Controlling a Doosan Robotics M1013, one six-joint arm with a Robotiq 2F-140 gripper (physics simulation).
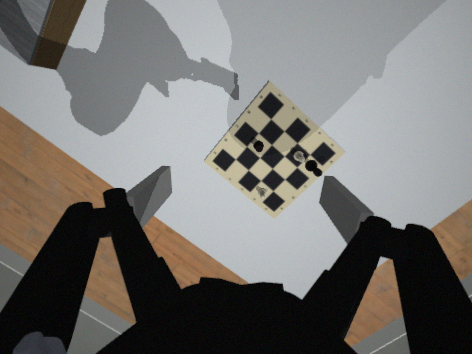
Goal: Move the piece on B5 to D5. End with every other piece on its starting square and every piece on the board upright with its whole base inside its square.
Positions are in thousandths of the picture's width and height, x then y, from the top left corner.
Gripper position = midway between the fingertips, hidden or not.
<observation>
I see my gripper (520,521) and a chessboard (577,335).
</observation>
